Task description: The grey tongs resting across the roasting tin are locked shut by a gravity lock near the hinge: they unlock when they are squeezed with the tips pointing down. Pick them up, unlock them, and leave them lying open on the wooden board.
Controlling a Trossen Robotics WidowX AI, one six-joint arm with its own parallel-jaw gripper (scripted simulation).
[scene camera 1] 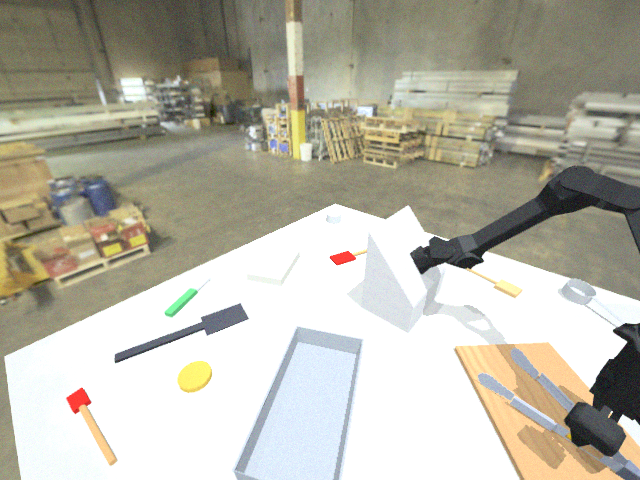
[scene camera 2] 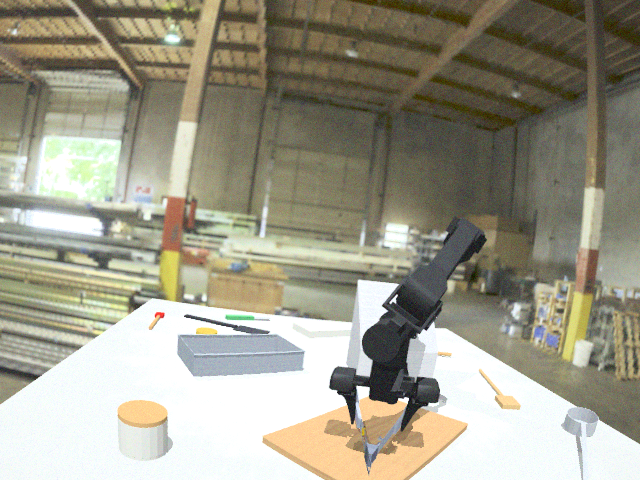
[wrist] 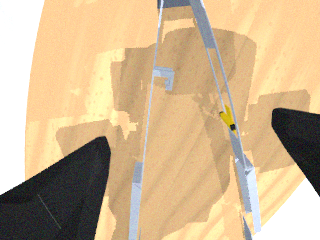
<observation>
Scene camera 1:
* my gripper
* black spatula
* metal scoop
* grey roasting tin
</observation>
